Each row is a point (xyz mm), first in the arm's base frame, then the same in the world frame.
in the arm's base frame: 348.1 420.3 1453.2
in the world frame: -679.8 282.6 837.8
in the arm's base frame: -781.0 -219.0 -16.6
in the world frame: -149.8 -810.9 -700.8
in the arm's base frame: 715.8 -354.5 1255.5
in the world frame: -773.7 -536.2 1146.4
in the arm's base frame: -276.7 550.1 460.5
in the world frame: -7.4 17.6 -95.1
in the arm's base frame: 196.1 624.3 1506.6
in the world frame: -673.9 506.1 705.2
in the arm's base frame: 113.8 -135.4 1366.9
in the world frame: -951.9 -213.1 611.1
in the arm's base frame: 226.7 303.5 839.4
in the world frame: -274.1 -88.8 517.6
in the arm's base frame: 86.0 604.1 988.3
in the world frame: -295.9 262.2 424.5
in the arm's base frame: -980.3 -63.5 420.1
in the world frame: -495.1 -445.5 -743.9
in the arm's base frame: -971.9 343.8 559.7
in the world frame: -410.3 -25.1 -704.7
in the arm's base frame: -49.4 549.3 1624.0
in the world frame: -884.4 527.5 518.4
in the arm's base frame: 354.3 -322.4 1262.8
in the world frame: -880.0 -457.0 808.5
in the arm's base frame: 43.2 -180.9 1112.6
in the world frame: -788.9 -361.7 459.2
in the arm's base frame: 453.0 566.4 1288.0
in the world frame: -441.1 319.9 873.4
